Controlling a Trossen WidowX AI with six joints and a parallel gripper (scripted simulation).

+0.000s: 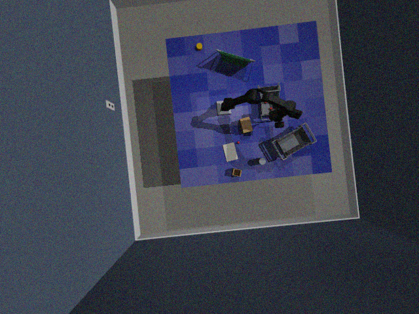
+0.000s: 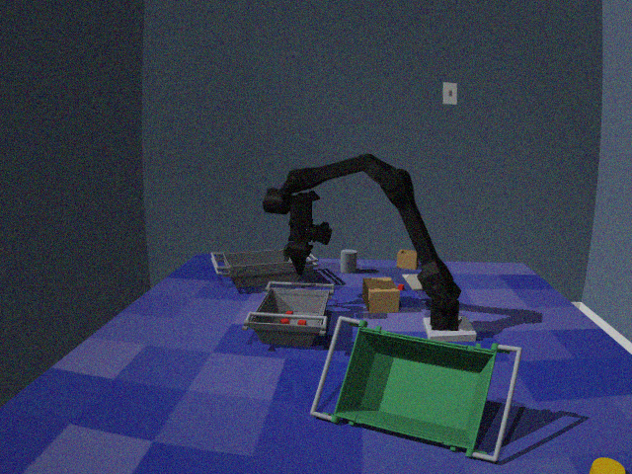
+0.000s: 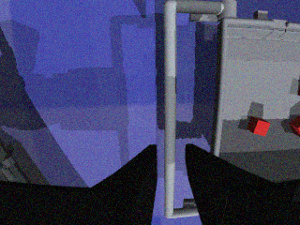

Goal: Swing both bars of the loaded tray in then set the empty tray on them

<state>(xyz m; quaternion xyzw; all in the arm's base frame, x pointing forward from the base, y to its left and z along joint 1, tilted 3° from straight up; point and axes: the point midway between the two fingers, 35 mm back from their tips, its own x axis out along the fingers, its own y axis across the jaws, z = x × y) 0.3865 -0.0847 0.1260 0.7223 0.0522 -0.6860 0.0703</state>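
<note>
Now: the green tray 340 mm behind my gripper tip, 490 mm to the left of it and 20 mm below it. The rest, counted from my gripper tip: small brown box (260 mm behind, 460 mm to the right, 80 mm below); flat white card (320 mm behind, 290 mm to the right, 90 mm below); yellow object (650 mm behind, 590 mm to the left, 80 mm below).
</note>
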